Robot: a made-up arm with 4 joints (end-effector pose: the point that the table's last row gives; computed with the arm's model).
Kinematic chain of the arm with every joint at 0, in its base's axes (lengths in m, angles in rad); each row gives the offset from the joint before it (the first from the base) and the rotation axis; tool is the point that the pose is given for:
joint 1: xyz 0 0 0.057 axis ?
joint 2: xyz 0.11 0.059 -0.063 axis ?
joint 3: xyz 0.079 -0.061 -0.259 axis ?
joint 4: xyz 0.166 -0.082 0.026 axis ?
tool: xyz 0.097 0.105 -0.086
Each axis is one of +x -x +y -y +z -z.
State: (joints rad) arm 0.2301 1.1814 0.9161 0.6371
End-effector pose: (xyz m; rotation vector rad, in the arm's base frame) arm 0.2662 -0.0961 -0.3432 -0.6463 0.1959 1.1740
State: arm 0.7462 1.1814 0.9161 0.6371
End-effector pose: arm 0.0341 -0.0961 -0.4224 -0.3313 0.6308 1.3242
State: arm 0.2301 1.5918 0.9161 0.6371
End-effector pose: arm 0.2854 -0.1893 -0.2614 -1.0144 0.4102 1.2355
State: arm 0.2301 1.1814 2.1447 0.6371
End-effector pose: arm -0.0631 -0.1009 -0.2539 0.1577 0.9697 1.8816
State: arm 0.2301 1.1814 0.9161 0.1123
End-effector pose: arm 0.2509 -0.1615 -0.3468 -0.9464 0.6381 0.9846
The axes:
joint 1: +y
joint 2: -x
joint 3: +z
joint 4: -y

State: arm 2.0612 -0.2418 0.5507 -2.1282
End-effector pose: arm -0.3909 0.1046 0.0248 -0.2645 -2.0862 -0.6767
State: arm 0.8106 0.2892 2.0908 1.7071
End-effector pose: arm -0.1254 0.1519 -0.1323 1.9157 -0.2484 0.8013
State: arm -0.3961 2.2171 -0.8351 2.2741
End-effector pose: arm 0.2423 0.0793 0.3053 1.7061 1.3048 -1.5008
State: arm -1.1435 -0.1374 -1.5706 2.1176
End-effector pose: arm 0.2714 -0.1742 0.1664 -0.8987 -2.2127 -2.0216
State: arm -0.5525 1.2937 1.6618 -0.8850
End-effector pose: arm 0.2631 -0.2631 -0.0811 -1.7103 1.3014 0.4338
